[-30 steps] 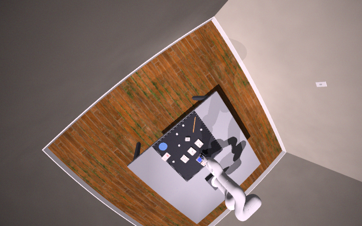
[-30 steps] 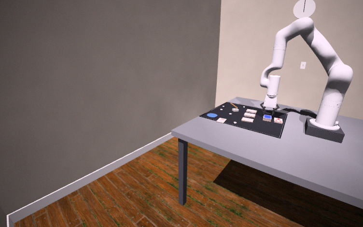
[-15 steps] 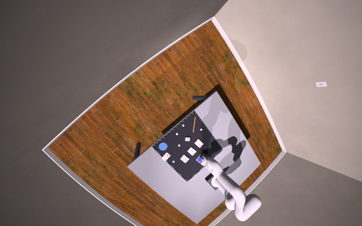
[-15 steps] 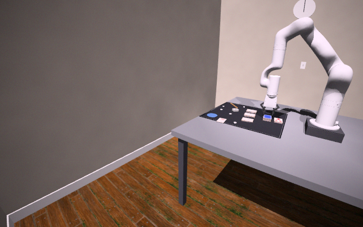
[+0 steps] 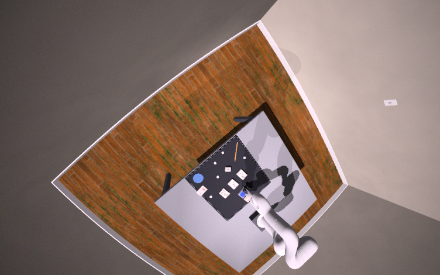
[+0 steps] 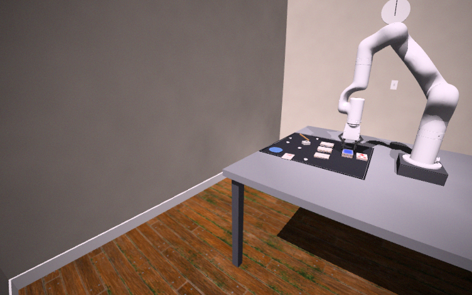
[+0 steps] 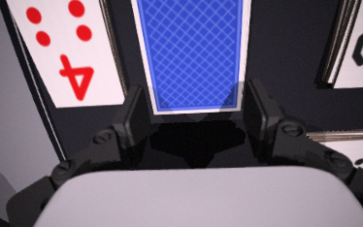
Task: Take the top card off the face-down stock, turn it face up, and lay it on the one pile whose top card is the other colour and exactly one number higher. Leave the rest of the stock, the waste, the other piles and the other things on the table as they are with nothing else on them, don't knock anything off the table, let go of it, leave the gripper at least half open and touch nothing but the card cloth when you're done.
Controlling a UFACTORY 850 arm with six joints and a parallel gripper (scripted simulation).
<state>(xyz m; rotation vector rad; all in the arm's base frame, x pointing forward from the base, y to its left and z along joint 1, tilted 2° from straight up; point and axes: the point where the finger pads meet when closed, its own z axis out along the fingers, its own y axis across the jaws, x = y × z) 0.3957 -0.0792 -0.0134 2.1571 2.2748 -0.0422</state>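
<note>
My hand is 3 cm to the right of the red 4 card and 3 cm above it. The rest, counted from my hand: black card cloth: 18 cm ahead, 2 cm to the left, 6 cm below; then red 4: 9 cm behind, 3 cm to the left, 4 cm below; then black 2: 15 cm ahead, 3 cm to the left, 4 cm below.
</note>
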